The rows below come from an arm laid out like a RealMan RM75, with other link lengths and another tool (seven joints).
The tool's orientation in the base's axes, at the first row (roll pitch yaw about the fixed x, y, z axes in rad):
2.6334, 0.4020, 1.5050
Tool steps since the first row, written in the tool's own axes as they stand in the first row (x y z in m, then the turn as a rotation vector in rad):
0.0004, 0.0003, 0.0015, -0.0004, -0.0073, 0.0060
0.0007, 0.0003, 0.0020, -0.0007, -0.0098, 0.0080
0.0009, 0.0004, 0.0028, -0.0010, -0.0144, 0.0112
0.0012, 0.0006, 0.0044, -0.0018, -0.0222, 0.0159
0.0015, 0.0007, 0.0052, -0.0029, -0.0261, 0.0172
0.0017, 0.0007, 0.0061, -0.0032, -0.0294, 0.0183
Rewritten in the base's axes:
0.0010, -0.0002, -0.0012, -0.0037, -0.0036, -0.0079
0.0012, -0.0001, -0.0017, -0.0050, -0.0049, -0.0105
0.0017, -0.0002, -0.0024, -0.0076, -0.0070, -0.0151
0.0026, -0.0005, -0.0037, -0.0124, -0.0105, -0.0220
0.0031, -0.0005, -0.0045, -0.0153, -0.0125, -0.0244
0.0035, -0.0006, -0.0053, -0.0177, -0.0137, -0.0266

